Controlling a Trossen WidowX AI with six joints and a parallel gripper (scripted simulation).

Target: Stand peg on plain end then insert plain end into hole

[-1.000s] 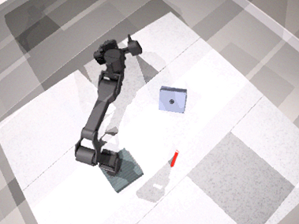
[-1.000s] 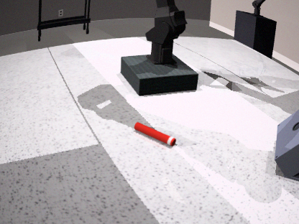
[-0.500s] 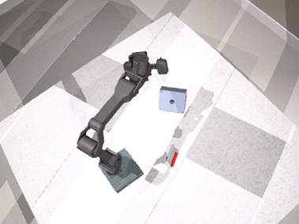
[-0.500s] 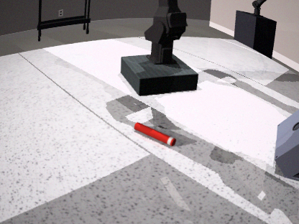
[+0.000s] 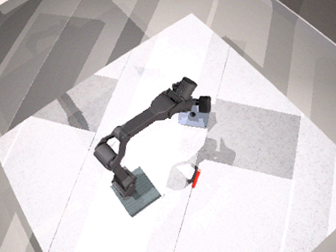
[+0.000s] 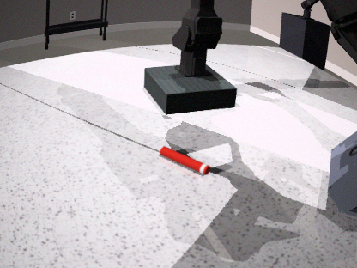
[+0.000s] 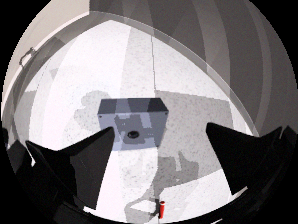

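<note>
My gripper tip is now 20 cm to the left of the red peg, 20 cm above it and 14 cm past it. The rest, counted from my gripper tip: grey-blue sloped panel: 15 cm below, 3 cm to the left, 1 cm ahead.
</note>
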